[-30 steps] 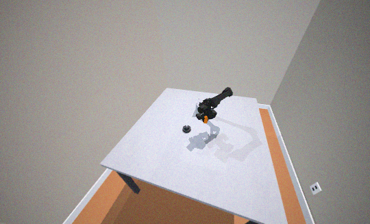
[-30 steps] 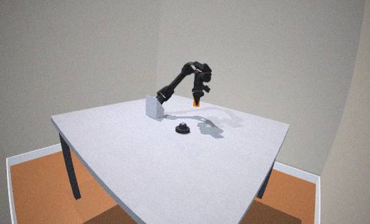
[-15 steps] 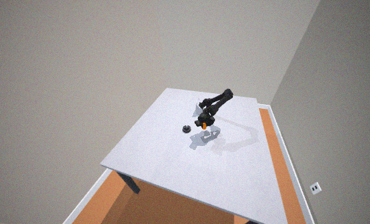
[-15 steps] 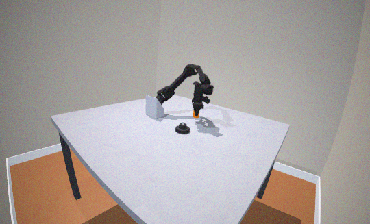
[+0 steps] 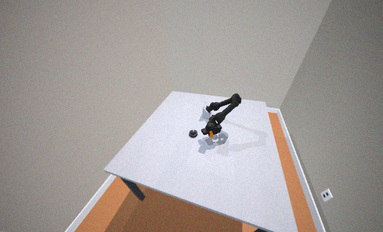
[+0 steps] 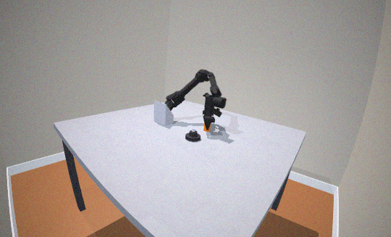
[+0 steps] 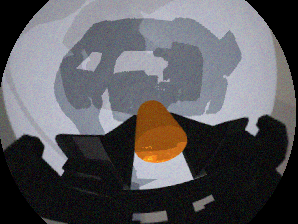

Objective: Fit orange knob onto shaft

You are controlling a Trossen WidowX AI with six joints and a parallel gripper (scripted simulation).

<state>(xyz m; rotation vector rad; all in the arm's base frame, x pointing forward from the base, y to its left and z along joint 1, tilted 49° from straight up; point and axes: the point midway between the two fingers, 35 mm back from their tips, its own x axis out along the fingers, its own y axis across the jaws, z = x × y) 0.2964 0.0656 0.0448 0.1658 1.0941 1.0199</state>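
My gripper tip is now 30 mm below the orange knob. The rest, counted from my gripper tip: round pedestal (170 mm to the right, 20 mm above, 10 mm ahead).
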